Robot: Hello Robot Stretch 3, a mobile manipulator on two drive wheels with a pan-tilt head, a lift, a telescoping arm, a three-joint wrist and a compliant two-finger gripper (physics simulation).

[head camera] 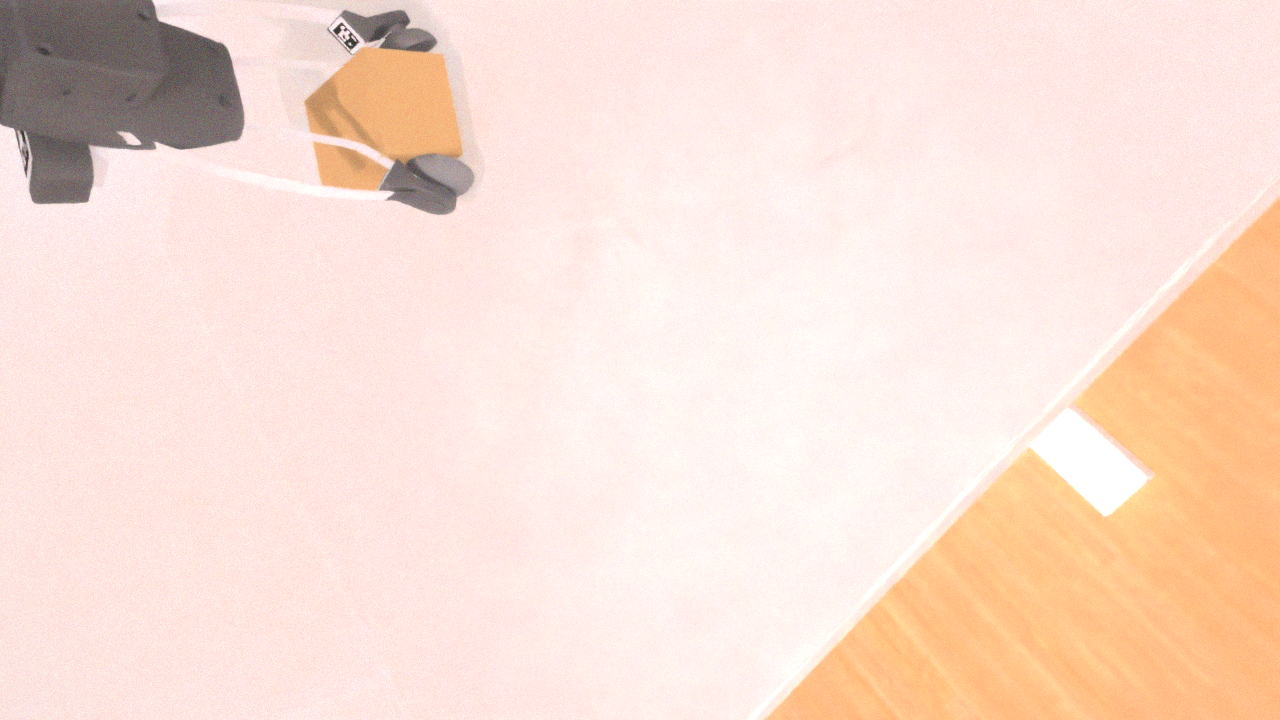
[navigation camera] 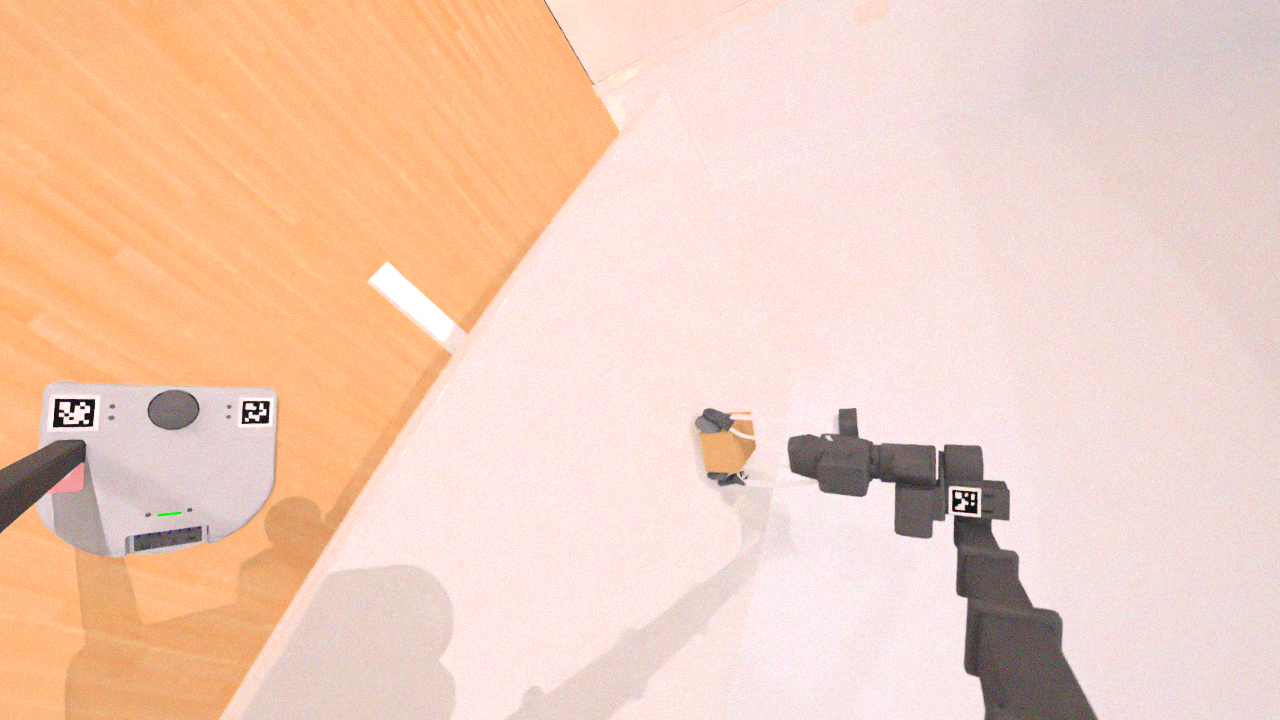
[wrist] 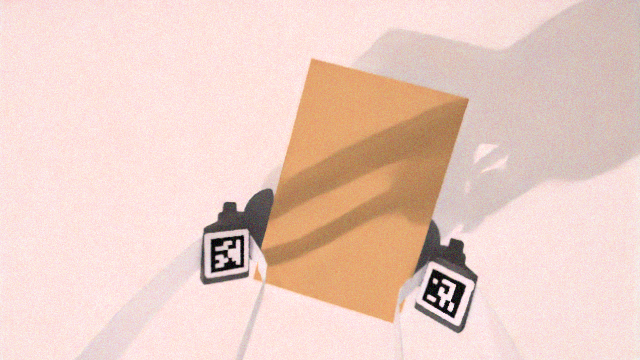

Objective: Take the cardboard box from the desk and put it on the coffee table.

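Where they show: gripper, between the fingertips: (head camera: 450, 117) (navigation camera: 702, 446) (wrist: 338, 226); robot's base, origin of its link: (navigation camera: 174, 408).
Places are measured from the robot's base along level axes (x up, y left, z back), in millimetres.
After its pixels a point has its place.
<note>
The cardboard box (head camera: 398, 102) @[x 1005, y -528, z 26 mm] (navigation camera: 725, 452) @[x 1005, y -527, z 26 mm] (wrist: 361, 190) @[x 1017, y -573, z 14 mm] is a plain orange-brown block. My gripper (head camera: 425, 107) @[x 961, y -542, z 22 mm] (navigation camera: 719, 448) @[x 961, y -542, z 22 mm] (wrist: 338, 226) @[x 961, y -542, z 22 mm] is shut on it, with one dark fingertip against each of two opposite sides. In the wrist view the box is turned slightly between the fingers and its far part sticks out beyond them. The pale desk (head camera: 626, 376) @[x 950, y -388, z -114 mm] (navigation camera: 572, 420) @[x 950, y -284, z -28 mm] (wrist: 100, 100) @[x 950, y -525, z -142 mm] lies under the box. Whether there is a small gap between box and desk top I cannot tell. The coffee table cannot be made out in these views.
The desk's edge runs diagonally beside the wooden floor (head camera: 1118, 608) @[x 0, y -402, z -545 mm] (navigation camera: 223, 179) @[x 0, y -35, z -530 mm]. A bright white bar (head camera: 1092, 461) (navigation camera: 416, 304) sticks out from under that edge. My base (navigation camera: 179, 465) @[x 160, y -12, z 101 mm] stands on the floor at the left of the navigation view. A pale wall or panel (navigation camera: 653, 35) @[x 397, y -1217, z -1592 mm] is at the top.
</note>
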